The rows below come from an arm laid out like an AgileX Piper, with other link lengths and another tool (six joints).
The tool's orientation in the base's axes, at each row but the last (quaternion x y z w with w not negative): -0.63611 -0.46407 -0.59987 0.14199; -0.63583 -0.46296 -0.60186 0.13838; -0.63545 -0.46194 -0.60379 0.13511; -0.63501 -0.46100 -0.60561 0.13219; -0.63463 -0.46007 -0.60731 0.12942; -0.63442 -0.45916 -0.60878 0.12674; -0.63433 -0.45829 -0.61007 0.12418; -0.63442 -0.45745 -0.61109 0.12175; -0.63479 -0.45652 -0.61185 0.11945; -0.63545 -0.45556 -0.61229 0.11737; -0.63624 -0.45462 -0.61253 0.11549; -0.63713 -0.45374 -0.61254 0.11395; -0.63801 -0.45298 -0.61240 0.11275
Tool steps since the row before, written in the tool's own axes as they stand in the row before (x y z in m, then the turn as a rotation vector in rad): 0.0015 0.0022 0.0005 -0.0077 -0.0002 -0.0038; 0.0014 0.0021 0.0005 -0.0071 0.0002 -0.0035; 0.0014 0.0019 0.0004 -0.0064 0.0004 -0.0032; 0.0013 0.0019 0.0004 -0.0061 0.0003 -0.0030; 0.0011 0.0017 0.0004 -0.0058 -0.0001 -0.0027; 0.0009 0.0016 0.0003 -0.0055 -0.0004 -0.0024; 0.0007 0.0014 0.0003 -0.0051 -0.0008 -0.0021; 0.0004 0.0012 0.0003 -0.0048 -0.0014 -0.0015; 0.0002 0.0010 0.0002 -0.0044 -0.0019 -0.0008; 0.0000 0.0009 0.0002 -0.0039 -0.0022 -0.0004; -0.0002 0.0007 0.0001 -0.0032 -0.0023 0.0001; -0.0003 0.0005 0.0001 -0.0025 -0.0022 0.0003; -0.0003 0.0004 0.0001 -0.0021 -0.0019 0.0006
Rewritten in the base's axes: 0.0018 -0.0002 0.0020 -0.0014 -0.0059 -0.0061; 0.0017 -0.0002 0.0019 -0.0010 -0.0057 -0.0054; 0.0015 -0.0001 0.0019 -0.0008 -0.0053 -0.0048; 0.0015 -0.0002 0.0018 -0.0008 -0.0049 -0.0046; 0.0013 -0.0002 0.0016 -0.0009 -0.0044 -0.0046; 0.0012 -0.0003 0.0014 -0.0010 -0.0039 -0.0045; 0.0011 -0.0003 0.0011 -0.0011 -0.0033 -0.0044; 0.0010 -0.0003 0.0008 -0.0012 -0.0024 -0.0045; 0.0008 -0.0003 0.0005 -0.0012 -0.0014 -0.0045; 0.0008 -0.0004 0.0003 -0.0012 -0.0008 -0.0043; 0.0006 -0.0004 0.0001 -0.0011 0.0000 -0.0038; 0.0005 -0.0003 -0.0001 -0.0010 0.0004 -0.0032; 0.0004 -0.0003 -0.0001 -0.0006 0.0006 -0.0028
